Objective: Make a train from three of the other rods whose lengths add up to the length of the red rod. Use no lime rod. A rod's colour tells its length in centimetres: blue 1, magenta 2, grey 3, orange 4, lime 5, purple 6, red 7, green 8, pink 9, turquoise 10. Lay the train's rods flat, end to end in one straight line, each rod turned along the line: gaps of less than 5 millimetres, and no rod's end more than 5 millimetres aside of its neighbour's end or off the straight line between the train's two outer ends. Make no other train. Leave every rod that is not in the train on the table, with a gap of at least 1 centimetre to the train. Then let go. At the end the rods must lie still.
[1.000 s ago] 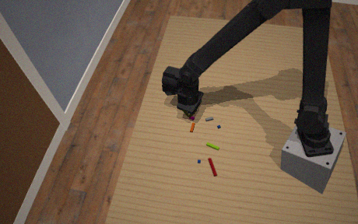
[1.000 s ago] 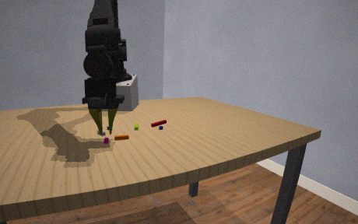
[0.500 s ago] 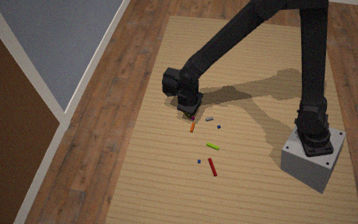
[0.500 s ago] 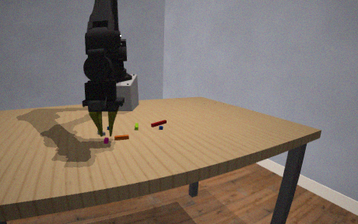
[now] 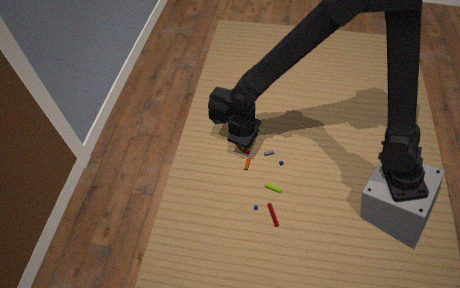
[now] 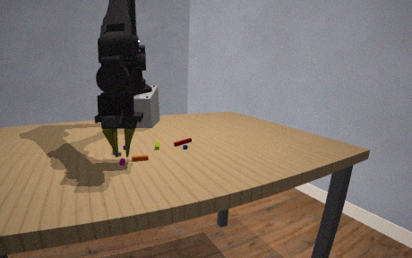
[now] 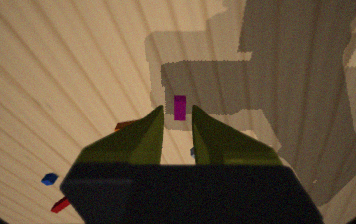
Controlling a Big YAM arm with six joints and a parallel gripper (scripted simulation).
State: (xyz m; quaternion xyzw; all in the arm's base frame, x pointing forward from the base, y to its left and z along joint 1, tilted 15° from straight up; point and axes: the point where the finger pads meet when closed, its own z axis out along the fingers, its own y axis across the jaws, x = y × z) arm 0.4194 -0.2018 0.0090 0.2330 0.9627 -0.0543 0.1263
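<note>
The magenta rod is 1 cm behind my hand and 2 cm below it. Also, from my hand: orange rod (1 cm behind, 5 cm to the left, 2 cm below); lime rod (8 cm behind, 13 cm to the left, 2 cm below); grey rod (8 cm behind, 1 cm to the left, 2 cm below).
</note>
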